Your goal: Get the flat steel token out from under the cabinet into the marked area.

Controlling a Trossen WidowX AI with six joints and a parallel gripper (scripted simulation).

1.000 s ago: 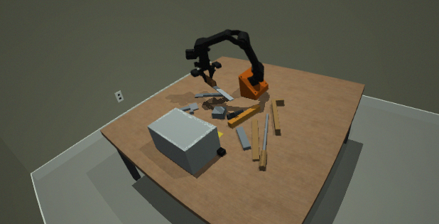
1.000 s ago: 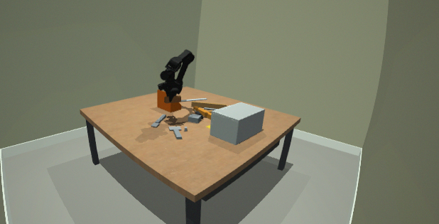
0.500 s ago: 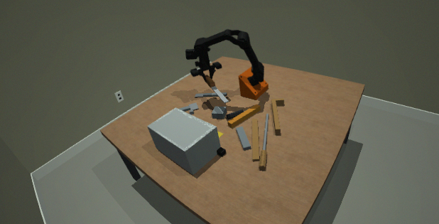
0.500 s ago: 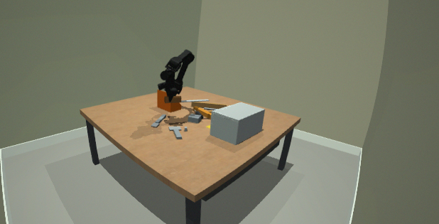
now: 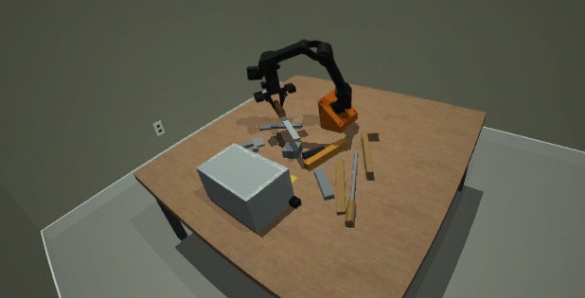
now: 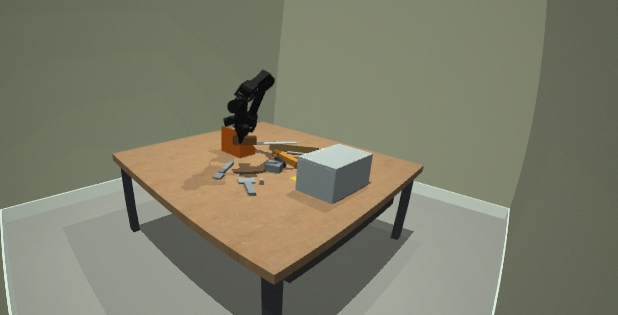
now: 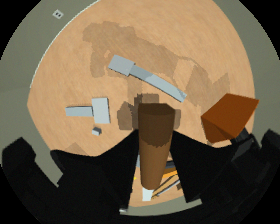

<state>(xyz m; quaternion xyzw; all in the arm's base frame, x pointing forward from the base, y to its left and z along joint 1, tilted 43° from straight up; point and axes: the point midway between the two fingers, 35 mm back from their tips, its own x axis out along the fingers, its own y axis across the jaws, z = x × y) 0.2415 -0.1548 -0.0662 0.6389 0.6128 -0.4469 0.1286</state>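
My gripper tip is 16 cm to the right of the grey block, 12 cm above it and 8 cm short of it. Also, from my gripper tip: wooden stick (46 cm to the left, 14 cm below, 11 cm ahead); then orange bar (30 cm to the left, 13 cm below, 1 cm ahead); then grey t-piece (16 cm ahead, 14 cm below, 6 cm to the right).
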